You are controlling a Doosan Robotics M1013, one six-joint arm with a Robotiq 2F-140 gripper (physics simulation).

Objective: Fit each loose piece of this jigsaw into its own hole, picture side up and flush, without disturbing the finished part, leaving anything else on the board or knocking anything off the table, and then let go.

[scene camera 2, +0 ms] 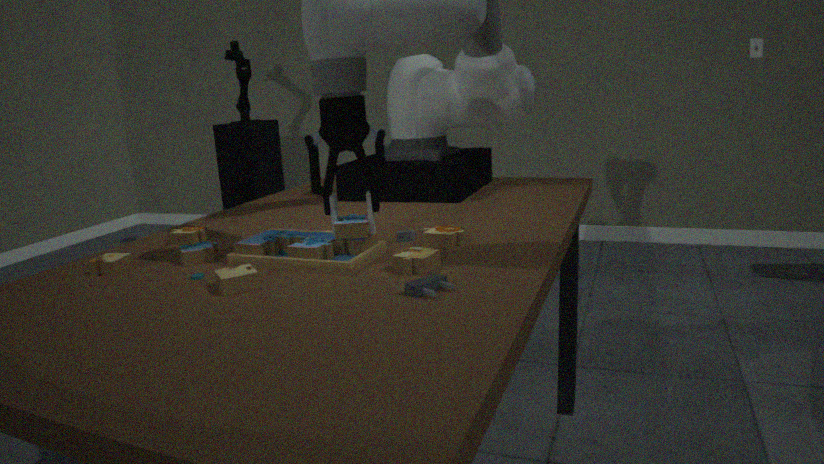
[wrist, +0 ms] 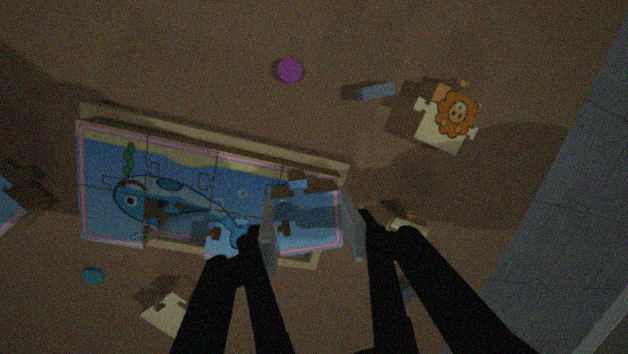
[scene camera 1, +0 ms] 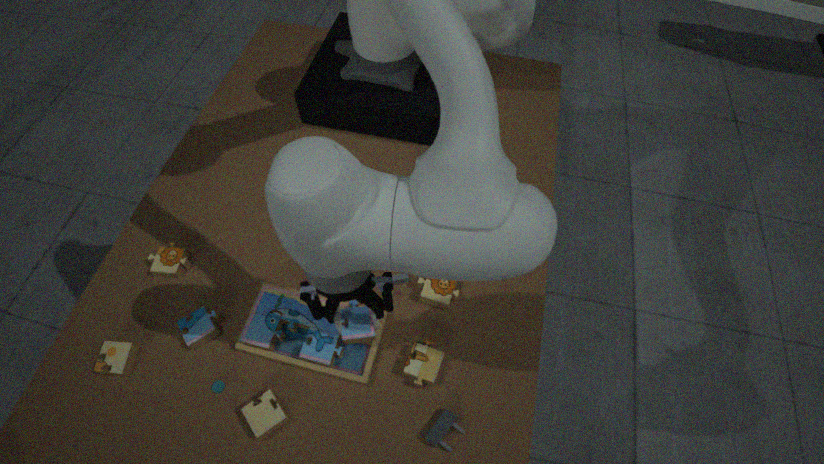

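The gripper point(scene camera 1: 351, 315) point(scene camera 2: 353, 221) point(wrist: 311, 222) is shut on a blue jigsaw piece with a pink edge point(scene camera 1: 356, 326) point(scene camera 2: 351, 229) point(wrist: 317, 222). The piece is picture side up, a little above the right end of the framed board point(scene camera 1: 276, 357) point(scene camera 2: 288, 262) point(wrist: 215, 139), and looks turned relative to its frame. The finished whale picture point(scene camera 1: 294, 323) point(wrist: 172, 187) fills much of the board. A hole shows at the lower middle-left; another at the lower right corner is partly hidden below the held piece. A loose blue piece point(scene camera 1: 197, 326) point(scene camera 2: 197, 252) point(wrist: 7, 207) lies left of the board.
Lion pieces point(scene camera 1: 171, 257) point(scene camera 1: 439, 289) and cream pieces point(scene camera 1: 117, 357) point(scene camera 1: 426, 363) point(scene camera 1: 263, 413) lie around the board. A teal disc point(scene camera 1: 217, 386) and grey pronged object point(scene camera 1: 441, 427) lie nearer the front. A purple disc point(wrist: 290, 70) and grey block point(wrist: 378, 91) lie beyond the frame.
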